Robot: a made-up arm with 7 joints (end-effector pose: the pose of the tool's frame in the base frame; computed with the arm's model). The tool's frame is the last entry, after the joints.
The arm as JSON. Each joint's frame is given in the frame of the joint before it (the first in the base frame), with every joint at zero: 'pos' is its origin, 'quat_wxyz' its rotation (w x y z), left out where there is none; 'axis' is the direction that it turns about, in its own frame. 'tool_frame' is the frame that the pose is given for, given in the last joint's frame.
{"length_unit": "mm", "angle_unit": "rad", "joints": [
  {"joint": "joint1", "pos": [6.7, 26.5, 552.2], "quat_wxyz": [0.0, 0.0, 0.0, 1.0], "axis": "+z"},
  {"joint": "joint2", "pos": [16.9, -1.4, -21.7], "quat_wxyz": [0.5, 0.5, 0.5, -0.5], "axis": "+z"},
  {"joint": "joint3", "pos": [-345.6, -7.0, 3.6], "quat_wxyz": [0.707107, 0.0, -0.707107, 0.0], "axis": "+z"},
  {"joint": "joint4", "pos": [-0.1, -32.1, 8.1], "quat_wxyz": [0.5, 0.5, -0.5, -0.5], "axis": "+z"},
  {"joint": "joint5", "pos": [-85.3, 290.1, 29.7], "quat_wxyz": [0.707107, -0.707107, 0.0, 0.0], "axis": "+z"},
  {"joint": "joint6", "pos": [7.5, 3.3, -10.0], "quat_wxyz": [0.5, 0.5, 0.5, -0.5], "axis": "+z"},
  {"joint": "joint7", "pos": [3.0, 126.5, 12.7], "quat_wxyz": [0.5, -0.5, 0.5, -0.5], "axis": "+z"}
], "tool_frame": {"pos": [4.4, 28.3, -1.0], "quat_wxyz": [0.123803, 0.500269, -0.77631, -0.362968]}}
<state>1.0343 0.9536 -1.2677 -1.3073 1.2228 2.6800 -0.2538</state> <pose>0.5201 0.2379 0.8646 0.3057 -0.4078 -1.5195</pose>
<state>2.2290 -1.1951 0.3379 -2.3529 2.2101 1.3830 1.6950</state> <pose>-0.1181 -0.0520 0.9395 -2.4610 0.8167 -0.3339</pose>
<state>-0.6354 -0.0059 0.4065 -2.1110 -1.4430 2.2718 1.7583</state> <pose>0.4330 -0.0028 0.7726 0.3922 -0.6766 -2.6615</pose>
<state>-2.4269 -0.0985 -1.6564 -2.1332 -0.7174 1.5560 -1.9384</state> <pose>-0.1595 0.4029 0.7498 -0.6395 0.6315 -2.9484</pose>
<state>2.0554 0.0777 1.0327 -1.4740 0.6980 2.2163 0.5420</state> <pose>-0.4149 0.1376 1.0513 -0.1741 0.6556 1.3797</pose>
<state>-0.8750 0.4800 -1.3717 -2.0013 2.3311 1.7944 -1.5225</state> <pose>-0.1986 -0.3443 0.7333 0.8826 0.0783 -2.9520</pose>
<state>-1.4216 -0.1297 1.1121 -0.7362 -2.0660 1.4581 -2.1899</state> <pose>0.1769 0.0361 1.2615 -2.6398 0.1371 -0.6546</pose>
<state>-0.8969 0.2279 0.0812 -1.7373 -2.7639 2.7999 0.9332</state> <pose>0.2824 -0.2522 0.7029 -2.4120 -0.8046 0.7990</pose>
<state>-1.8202 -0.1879 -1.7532 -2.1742 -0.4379 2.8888 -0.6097</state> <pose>-0.3263 0.2319 0.8330 -0.5762 -0.8519 2.4586</pose>
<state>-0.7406 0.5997 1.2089 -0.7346 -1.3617 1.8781 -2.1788</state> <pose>0.4740 -0.1473 1.0706 -1.7947 0.1336 1.1022</pose>
